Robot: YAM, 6 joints.
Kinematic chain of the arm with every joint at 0, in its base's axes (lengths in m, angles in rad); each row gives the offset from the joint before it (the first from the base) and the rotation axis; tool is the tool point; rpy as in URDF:
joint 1: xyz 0 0 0.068 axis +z
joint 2: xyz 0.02 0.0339 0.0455 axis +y
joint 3: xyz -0.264 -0.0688 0 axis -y
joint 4: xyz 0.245 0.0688 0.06 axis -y
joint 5: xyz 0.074 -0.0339 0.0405 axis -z
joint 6: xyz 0.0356 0 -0.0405 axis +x
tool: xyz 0 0 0 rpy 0 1.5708 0
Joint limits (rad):
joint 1: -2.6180..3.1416
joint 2: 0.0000..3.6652
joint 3: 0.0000..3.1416
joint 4: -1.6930..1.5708
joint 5: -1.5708..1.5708
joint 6: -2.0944..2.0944
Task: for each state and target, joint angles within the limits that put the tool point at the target. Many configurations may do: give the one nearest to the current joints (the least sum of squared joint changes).
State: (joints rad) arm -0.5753 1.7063 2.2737 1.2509 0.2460 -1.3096
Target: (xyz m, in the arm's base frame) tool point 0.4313 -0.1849 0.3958
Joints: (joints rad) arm -0.3858 2.0952 1.7291 1.2739 0.2556 -1.3096
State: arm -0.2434 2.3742 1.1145 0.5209 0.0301 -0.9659
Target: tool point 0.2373 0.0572 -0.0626
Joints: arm 0.2306 2.3741 0.6141 0.3843 -0.0408 -0.9659
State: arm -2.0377 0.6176 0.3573 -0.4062 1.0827 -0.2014
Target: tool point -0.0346 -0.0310 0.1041
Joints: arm -1.7728 0.6160 0.1106 -1.1759 0.8906 -0.2014
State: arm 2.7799 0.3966 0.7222 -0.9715 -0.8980 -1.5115
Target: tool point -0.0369 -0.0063 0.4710
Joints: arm 2.6146 0.5414 1.3071 -0.6818 -0.7399 -1.5115
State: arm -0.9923 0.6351 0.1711 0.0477 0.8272 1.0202
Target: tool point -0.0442 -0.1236 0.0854
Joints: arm -1.7157 1.0813 0.0422 0.0843 0.8141 1.0202
